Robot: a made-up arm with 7 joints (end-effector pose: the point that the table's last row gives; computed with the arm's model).
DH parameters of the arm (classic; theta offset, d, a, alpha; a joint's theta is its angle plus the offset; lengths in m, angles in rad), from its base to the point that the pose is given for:
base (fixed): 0 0 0 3.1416
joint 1: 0 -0.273 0 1.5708
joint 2: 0 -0.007 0 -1.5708
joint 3: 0 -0.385 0 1.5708
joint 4: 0 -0.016 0 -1.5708
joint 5: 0 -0.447 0 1.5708
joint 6: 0 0 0 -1.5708
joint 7: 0 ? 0 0
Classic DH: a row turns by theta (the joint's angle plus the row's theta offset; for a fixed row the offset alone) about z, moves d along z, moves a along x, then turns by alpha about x.
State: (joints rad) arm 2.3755 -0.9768 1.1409 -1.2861 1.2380 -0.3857 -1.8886
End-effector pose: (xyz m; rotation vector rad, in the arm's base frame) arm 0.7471 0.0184 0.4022 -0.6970 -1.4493 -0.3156
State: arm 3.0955 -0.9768 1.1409 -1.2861 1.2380 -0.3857 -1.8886
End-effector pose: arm 0.5738 -0.4788 0.4022 -1.2073 -1.1534 -0.8666
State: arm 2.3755 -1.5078 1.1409 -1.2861 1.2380 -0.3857 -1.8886
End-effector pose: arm 0.7396 0.0111 0.1053 -0.9945 -1.1478 0.0894
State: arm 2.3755 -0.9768 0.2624 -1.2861 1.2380 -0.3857 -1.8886
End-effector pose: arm 0.6408 0.3881 0.1361 0.0239 -0.9483 -0.1103
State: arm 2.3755 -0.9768 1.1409 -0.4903 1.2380 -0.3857 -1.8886
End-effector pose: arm 0.7418 0.3510 0.6901 -0.2004 -2.0904 0.0250
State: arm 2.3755 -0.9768 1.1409 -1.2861 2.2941 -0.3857 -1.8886
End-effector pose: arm 0.7647 0.0580 0.4257 -1.3097 -1.2846 0.6875
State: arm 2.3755 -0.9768 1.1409 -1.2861 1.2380 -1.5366 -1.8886
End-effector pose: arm 0.6236 -0.0137 0.4633 -1.6906 -1.5525 -1.0588
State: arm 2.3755 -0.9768 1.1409 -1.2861 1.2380 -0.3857 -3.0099
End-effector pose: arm 0.7471 0.0184 0.4022 0.1942 -1.7208 -1.1644
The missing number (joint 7, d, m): -0.13
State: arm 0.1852 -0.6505 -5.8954 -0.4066 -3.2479 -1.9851 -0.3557
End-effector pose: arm -0.5067 0.1029 0.8777 -0.0170 -2.2452 -0.5964
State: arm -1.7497 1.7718 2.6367 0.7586 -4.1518 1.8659 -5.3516
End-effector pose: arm -0.1227 0.7556 0.3855 -0.1858 1.4274 -0.1094
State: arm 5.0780 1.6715 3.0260 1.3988 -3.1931 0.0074 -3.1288
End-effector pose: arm 0.2456 0.4833 0.7878 1.6619 -2.3070 0.0826
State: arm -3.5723 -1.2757 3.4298 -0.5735 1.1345 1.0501 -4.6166
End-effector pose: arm 0.6780 0.2688 0.7676 0.1467 -2.0169 -0.7866
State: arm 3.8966 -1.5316 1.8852 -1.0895 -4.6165 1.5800 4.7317
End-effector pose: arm 0.1354 -0.7031 0.2815 -0.2548 0.2466 -0.2731
